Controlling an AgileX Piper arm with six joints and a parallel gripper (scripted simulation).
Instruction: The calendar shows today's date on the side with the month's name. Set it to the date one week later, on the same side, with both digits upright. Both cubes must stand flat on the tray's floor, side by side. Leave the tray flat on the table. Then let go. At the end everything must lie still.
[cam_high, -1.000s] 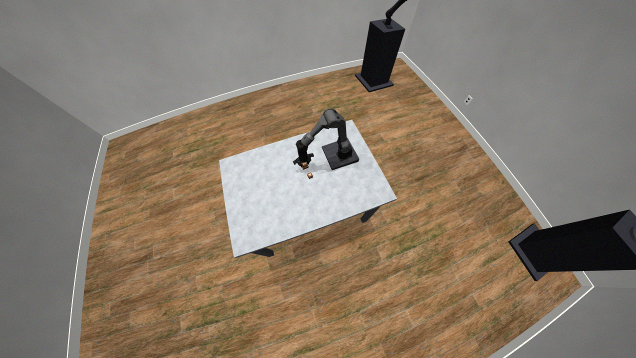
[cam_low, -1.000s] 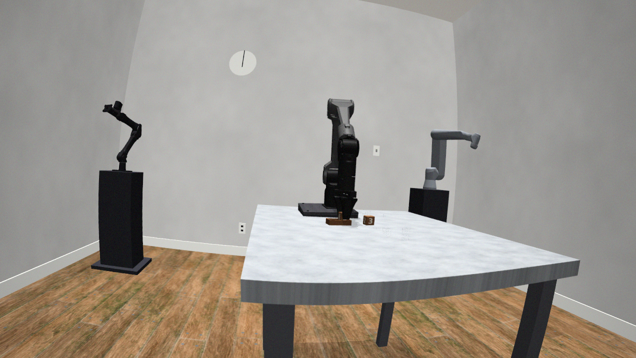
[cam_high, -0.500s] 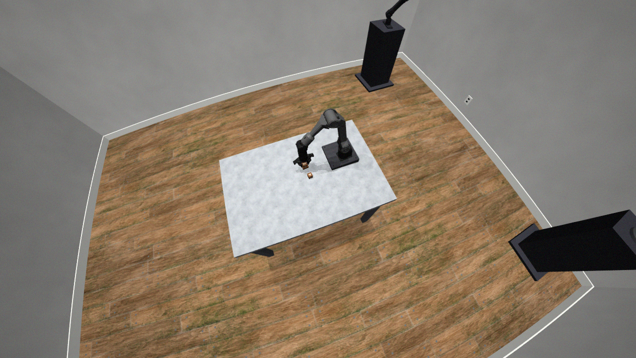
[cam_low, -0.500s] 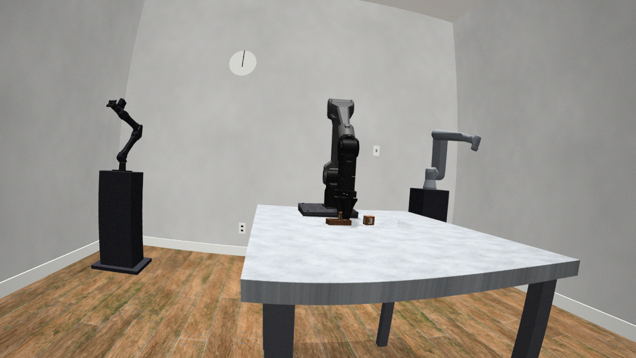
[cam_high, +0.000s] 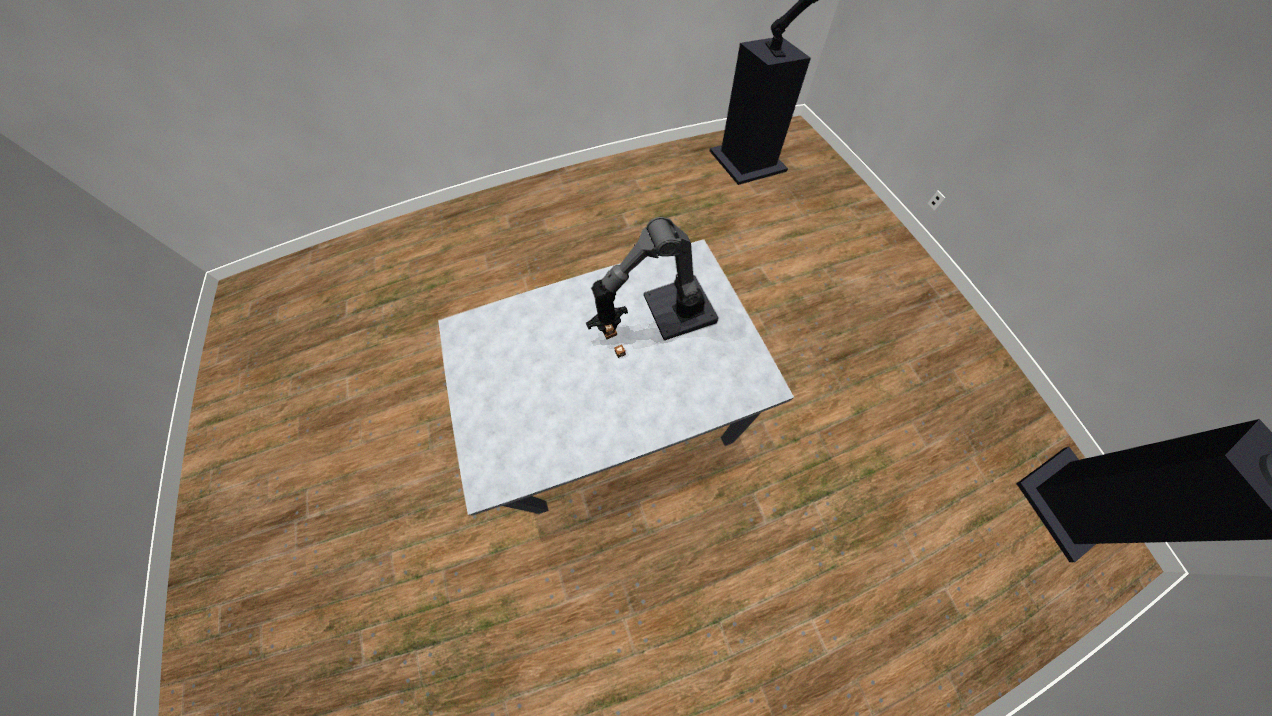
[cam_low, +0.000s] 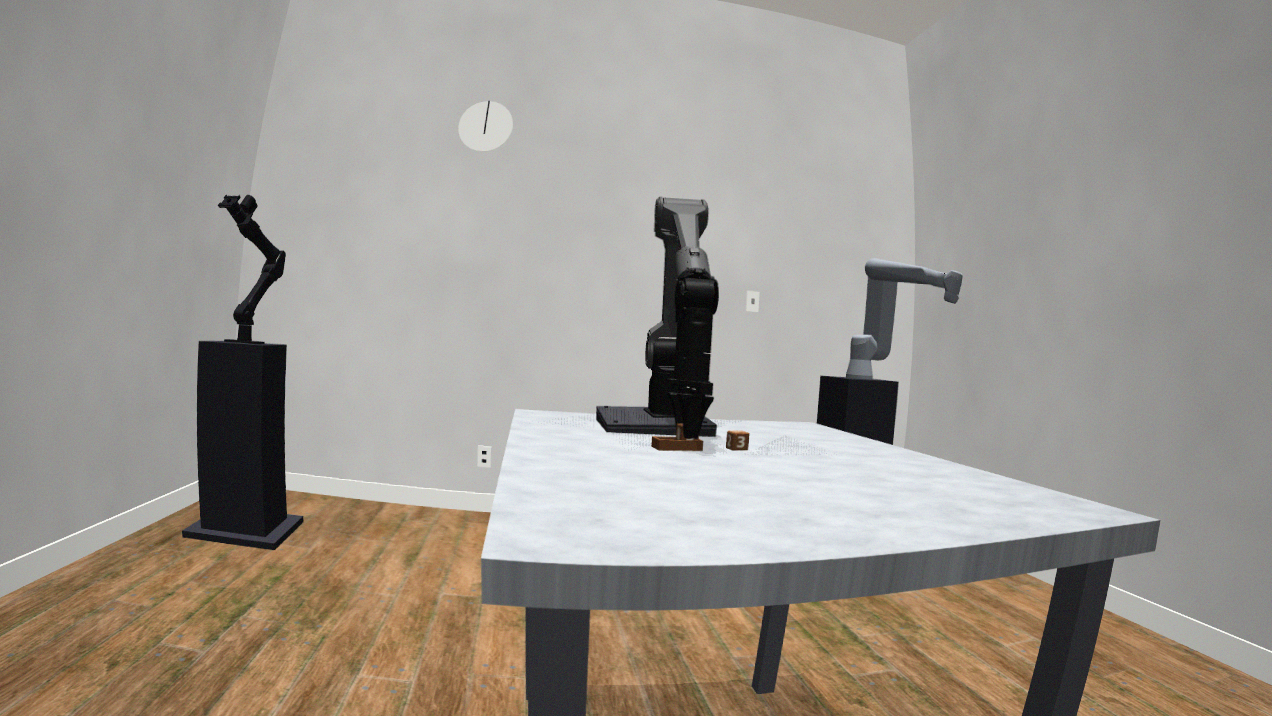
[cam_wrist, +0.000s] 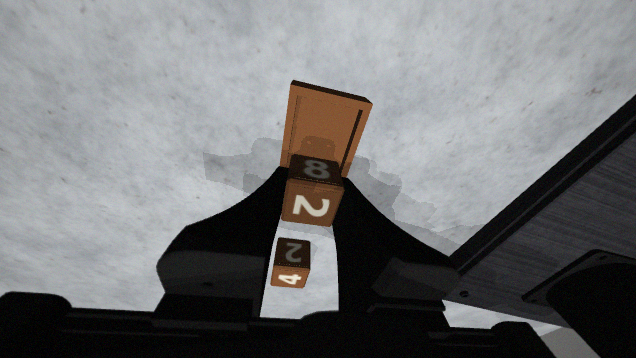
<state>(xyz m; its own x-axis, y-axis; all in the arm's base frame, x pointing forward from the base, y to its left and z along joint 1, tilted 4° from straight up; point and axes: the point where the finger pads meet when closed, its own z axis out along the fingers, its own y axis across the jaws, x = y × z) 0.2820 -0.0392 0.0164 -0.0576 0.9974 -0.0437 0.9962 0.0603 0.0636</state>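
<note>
Right now the tray is 20 mm to the right of my hand and 20 mm below it. Also, from my hand: brown cube 10 mm behind, 90 mm to the left, 10 mm below.
</note>
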